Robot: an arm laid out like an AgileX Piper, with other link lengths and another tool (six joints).
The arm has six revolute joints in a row. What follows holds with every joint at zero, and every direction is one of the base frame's. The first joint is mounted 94.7 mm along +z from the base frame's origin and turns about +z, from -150 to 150 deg. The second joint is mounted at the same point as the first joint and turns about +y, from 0 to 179.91 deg. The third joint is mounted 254.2 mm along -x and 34.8 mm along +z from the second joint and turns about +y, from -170 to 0 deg. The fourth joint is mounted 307.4 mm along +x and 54.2 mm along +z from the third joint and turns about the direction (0.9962, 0, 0.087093), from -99.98 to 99.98 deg. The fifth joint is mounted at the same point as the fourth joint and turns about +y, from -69.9 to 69.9 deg. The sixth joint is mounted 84.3 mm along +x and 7.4 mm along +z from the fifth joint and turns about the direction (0.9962, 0, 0.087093), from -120 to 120 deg. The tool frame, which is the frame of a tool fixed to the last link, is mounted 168.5 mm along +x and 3 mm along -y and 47.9 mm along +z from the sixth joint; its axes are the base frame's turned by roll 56.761, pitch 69.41 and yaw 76.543 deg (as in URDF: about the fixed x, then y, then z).
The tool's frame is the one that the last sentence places.
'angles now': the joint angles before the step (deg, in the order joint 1, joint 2, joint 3, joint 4, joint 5, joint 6). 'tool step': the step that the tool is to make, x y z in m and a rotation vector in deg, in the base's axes. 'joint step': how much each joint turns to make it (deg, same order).
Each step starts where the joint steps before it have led.
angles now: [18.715 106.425 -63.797 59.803 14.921 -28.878]
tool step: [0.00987 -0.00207 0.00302 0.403 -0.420 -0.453]
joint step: [-0.648 1.196 -1.907 0.060 0.358 0.021]
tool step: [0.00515 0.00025 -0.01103 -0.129 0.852 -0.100]
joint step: [-0.211 2.366 -1.619 0.036 0.202 0.009]
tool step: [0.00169 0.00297 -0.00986 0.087 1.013 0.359]
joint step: [-0.007 1.873 -1.236 0.105 0.609 -0.021]
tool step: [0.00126 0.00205 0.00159 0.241 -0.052 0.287]
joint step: [-0.004 0.193 -0.509 0.035 0.408 -0.049]
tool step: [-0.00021 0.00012 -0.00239 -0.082 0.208 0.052]
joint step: [0.006 0.296 -0.085 -0.031 0.030 -0.009]
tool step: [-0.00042 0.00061 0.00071 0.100 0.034 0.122]
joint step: [-0.001 -0.098 0.008 0.011 0.186 -0.005]
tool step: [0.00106 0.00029 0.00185 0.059 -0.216 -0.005]
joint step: [0.000 -0.050 -0.167 -0.001 -0.012 -0.005]
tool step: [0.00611 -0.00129 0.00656 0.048 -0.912 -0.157]
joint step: [-0.277 0.078 -0.927 -0.235 -0.057 -0.023]
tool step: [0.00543 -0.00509 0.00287 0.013 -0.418 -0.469]
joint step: [-0.660 0.227 -0.677 -0.193 0.098 -0.011]
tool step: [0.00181 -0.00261 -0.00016 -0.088 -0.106 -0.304]
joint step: [-0.239 0.139 -0.135 -0.028 -0.145 -0.027]
